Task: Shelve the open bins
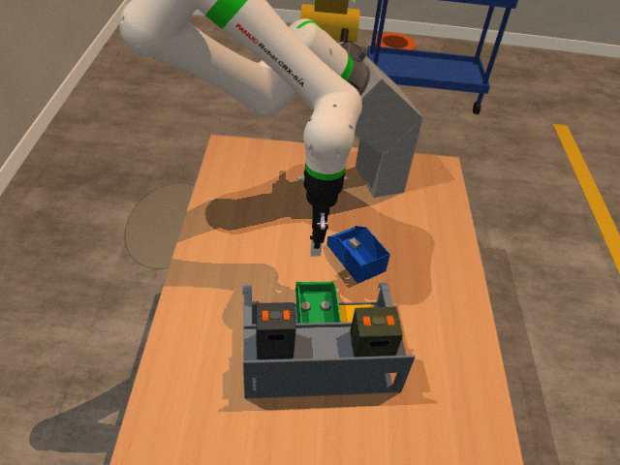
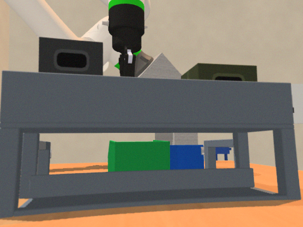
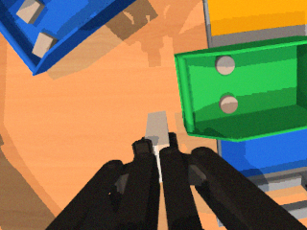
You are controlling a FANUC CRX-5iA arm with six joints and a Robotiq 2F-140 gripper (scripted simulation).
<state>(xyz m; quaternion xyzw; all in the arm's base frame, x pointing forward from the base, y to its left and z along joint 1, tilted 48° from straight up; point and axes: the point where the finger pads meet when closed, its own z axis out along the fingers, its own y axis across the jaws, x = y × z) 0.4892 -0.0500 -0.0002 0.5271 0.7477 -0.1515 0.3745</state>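
Right now my hand is 110 mm short of the green bin, 20 mm to the right of it and 110 mm above it. Also, from my hand: black box: 280 mm ahead, 70 mm to the right; olive box: 240 mm ahead, 160 mm to the left, 10 mm below; blue bin: 120 mm behind, 120 mm to the left, 120 mm below.
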